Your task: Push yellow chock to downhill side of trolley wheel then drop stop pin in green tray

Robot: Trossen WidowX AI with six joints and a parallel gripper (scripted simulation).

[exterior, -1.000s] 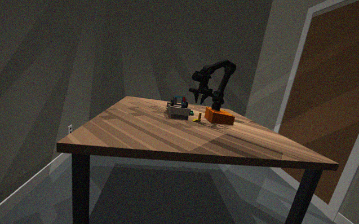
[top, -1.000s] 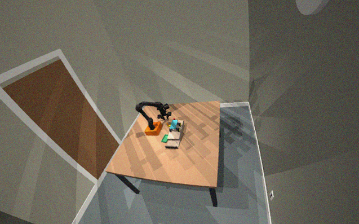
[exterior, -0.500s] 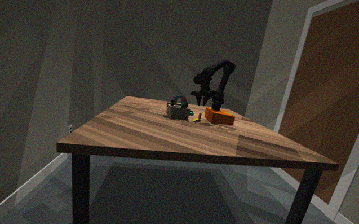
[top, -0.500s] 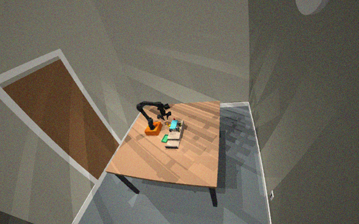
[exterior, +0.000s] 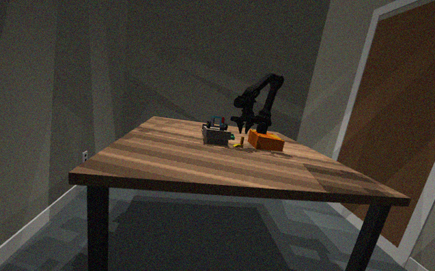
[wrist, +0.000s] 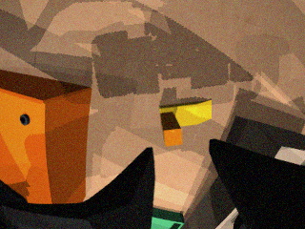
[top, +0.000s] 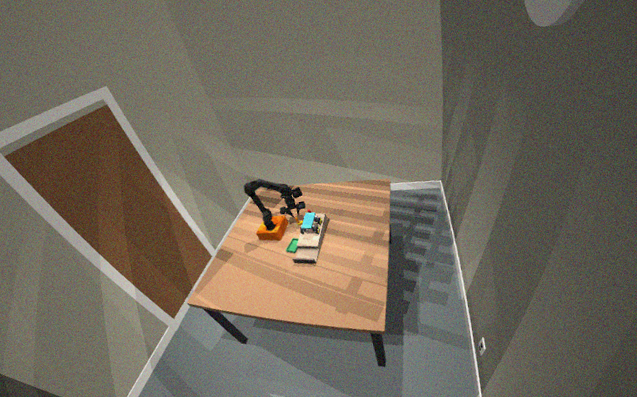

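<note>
The yellow chock lies 60 mm below my gripper tip, 20 mm ahead of it and 10 mm to the left of it. From my gripper tip the other things lie so: red-headed stop pin (140 mm ahead, 50 mm above, 10 mm to the left); trolley (170 mm ahead, 80 mm to the right, 30 mm above); ramp (170 mm ahead, 90 mm to the right, 40 mm below).
</note>
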